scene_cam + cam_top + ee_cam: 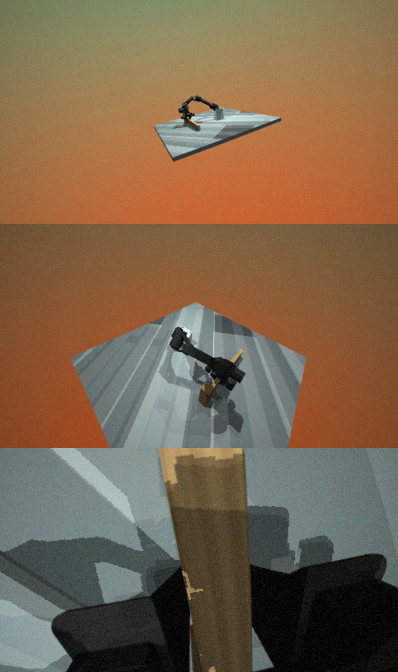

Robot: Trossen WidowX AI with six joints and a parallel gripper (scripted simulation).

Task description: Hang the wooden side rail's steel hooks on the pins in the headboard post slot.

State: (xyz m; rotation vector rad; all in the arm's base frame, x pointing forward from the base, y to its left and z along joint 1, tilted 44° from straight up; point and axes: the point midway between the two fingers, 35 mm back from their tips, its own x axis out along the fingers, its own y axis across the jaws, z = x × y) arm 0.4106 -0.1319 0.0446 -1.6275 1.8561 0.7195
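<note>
Right now the headboard post is 120 mm to the right of my gripper tip, 40 mm above it and 10 mm behind it.
</note>
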